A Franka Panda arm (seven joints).
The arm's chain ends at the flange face. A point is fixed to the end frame.
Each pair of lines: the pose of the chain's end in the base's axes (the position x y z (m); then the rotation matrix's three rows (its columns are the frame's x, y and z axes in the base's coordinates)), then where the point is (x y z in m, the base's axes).
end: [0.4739 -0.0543 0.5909], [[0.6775 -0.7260 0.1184], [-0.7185 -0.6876 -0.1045], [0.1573 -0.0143 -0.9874]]
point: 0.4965 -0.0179 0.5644
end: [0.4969 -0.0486 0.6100], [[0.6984 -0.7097 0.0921], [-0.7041 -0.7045 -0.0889], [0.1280 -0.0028 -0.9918]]
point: 0.5178 -0.0114 0.5834
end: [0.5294 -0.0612 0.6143], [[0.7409 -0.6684 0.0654], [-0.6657 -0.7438 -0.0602], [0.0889 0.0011 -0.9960]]
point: 0.5473 -0.0222 0.5880
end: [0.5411 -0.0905 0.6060], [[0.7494 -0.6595 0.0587], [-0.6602 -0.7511 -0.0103], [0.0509 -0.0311 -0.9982]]
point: 0.5584 -0.0501 0.5816
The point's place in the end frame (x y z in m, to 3 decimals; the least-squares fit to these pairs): -0.015 -0.041 0.025
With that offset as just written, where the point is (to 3 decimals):
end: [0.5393 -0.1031 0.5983], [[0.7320 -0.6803 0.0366], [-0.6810 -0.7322 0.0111], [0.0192 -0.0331 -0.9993]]
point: 0.557 -0.063 0.574
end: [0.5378 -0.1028 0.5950], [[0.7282 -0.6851 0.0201], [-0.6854 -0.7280 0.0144], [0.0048 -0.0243 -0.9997]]
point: 0.555 -0.062 0.571
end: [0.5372 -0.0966 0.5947], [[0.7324 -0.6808 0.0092], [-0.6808 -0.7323 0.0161], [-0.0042 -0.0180 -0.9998]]
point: 0.554 -0.056 0.571
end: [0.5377 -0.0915 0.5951], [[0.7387 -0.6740 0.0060], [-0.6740 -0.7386 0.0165], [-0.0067 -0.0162 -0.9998]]
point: 0.554 -0.051 0.571
